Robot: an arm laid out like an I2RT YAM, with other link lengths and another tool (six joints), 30 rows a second.
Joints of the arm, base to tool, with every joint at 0 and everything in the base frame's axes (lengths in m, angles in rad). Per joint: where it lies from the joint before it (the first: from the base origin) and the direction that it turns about. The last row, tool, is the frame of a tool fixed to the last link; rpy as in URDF.
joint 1: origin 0 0 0.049 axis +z
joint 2: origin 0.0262 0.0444 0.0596 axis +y
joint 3: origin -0.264 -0.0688 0 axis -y
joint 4: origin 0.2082 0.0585 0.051 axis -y
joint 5: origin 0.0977 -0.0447 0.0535 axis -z
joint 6: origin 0.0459 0 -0.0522 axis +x
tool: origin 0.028 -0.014 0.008 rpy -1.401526 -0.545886 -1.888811
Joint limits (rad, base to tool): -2.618..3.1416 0..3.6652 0..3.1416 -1.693..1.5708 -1.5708..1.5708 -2.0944..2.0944
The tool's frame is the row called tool.
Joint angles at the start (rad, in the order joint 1, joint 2, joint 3, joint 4, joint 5, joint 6):
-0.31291 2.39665 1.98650 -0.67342 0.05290 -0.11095
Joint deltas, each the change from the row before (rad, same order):
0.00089 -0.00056 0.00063 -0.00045 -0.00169 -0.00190
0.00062 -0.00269 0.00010 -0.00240 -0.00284 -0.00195
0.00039 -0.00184 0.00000 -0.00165 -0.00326 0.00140
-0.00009 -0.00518 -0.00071 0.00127 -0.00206 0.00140
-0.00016 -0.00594 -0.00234 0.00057 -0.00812 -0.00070
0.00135 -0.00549 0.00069 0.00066 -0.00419 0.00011
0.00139 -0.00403 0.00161 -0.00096 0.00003 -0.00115
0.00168 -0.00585 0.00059 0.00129 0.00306 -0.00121
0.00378 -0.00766 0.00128 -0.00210 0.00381 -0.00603
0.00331 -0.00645 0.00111 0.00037 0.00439 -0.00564
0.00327 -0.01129 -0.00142 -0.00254 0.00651 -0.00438
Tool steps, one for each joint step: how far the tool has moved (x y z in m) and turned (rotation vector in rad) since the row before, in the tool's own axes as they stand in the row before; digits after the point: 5 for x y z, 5 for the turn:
-0.00017 -0.00060 -0.00040 0.00257 -0.00115 -0.00203
0.00011 -0.00053 -0.00115 0.00288 -0.00217 -0.00177
-0.00001 -0.00036 -0.00078 0.00196 -0.00254 0.00165
0.00129 -0.00092 -0.00184 0.00505 0.00204 0.00320
0.00070 -0.00088 -0.00195 0.00810 -0.00363 0.00184
0.00096 -0.00184 -0.00231 0.00831 0.00057 0.00142
0.00084 -0.00143 -0.00189 0.00451 0.00247 -0.00105
0.00140 -0.00177 -0.00244 0.00510 0.00664 -0.00110
0.00095 -0.00255 -0.00350 0.00642 0.00590 -0.00762
0.00108 -0.00243 -0.00292 0.00647 0.00723 -0.00669
0.00164 -0.00213 -0.00448 0.00434 0.00850 -0.00591

